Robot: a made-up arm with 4 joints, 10 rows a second.
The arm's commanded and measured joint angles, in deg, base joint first. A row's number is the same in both.
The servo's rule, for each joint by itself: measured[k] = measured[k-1] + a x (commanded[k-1-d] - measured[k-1]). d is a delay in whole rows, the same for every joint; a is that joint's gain. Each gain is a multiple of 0.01, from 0.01 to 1. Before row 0 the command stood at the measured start. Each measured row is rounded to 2 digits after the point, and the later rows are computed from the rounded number. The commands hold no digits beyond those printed.
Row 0, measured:
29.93, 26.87, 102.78, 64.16
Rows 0 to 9, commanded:
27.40, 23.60, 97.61, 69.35
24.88, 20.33, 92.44, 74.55
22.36, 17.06, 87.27, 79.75
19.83, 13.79, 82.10, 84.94
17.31, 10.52, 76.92, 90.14
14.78, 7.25, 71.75, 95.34
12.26, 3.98, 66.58, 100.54
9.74, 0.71, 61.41, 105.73
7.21, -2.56, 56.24, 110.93
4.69, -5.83, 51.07, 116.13
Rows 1 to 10, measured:
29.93, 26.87, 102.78, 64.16
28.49, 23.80, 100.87, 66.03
26.43, 20.54, 97.75, 69.10
24.11, 17.27, 93.87, 72.93
21.67, 14.00, 89.52, 77.25
19.18, 10.73, 84.86, 81.89
16.67, 7.46, 80.01, 86.73
14.16, 4.19, 75.04, 91.70
11.64, 0.92, 70.00, 96.75
9.11, -2.35, 64.91, 101.85
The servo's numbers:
d 1
a 0.57 0.94 0.37 0.36

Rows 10 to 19, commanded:
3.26, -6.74, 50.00, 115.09
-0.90, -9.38, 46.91, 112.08
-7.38, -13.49, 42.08, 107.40
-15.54, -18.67, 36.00, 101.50
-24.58, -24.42, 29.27, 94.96
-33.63, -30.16, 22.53, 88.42
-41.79, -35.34, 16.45, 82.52
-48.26, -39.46, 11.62, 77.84
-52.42, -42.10, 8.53, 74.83
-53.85, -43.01, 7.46, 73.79
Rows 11 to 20, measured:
6.59, -5.62, 59.79, 106.99
4.69, -6.67, 56.17, 109.91
1.50, -9.22, 52.74, 110.69
-3.56, -13.23, 48.80, 109.51
-10.39, -18.34, 44.06, 106.63
-18.48, -24.06, 38.59, 102.43
-27.12, -29.79, 32.65, 97.39
-35.48, -35.01, 26.66, 92.04
-42.76, -39.19, 21.10, 86.93
-48.27, -41.93, 16.45, 82.57

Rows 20 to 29, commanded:
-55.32, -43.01, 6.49, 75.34
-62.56, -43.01, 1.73, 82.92
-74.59, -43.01, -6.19, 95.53
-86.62, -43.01, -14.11, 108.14
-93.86, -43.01, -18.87, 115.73
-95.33, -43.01, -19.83, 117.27
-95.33, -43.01, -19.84, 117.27
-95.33, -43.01, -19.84, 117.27
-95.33, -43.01, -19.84, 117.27
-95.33, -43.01, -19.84, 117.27
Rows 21 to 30, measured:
-51.45, -42.95, 13.12, 79.41
-53.66, -43.01, 10.67, 77.94
-58.73, -43.01, 7.36, 79.73
-67.77, -43.01, 2.35, 85.42
-78.51, -43.01, -3.74, 93.60
-87.26, -43.01, -9.34, 101.57
-91.86, -43.01, -13.22, 107.22
-93.84, -43.01, -15.67, 110.84
-94.69, -43.01, -17.21, 113.15
-95.05, -43.01, -18.18, 114.63

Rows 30 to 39, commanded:
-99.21, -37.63, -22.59, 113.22
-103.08, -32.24, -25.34, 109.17
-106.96, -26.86, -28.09, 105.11
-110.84, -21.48, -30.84, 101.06
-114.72, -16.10, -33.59, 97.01
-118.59, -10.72, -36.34, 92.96
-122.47, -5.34, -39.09, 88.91
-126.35, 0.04, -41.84, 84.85
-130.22, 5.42, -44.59, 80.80
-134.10, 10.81, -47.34, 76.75
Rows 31 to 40, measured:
-95.21, -43.01, -18.79, 115.58
-97.49, -37.95, -20.20, 114.73
-100.68, -32.58, -22.10, 112.73
-104.26, -27.20, -24.32, 109.99
-108.01, -21.82, -26.73, 106.78
-111.83, -16.44, -29.27, 103.26
-115.68, -11.06, -31.89, 99.55
-119.55, -5.68, -34.55, 95.72
-123.43, -0.30, -37.25, 91.81
-127.30, 5.08, -39.97, 87.85

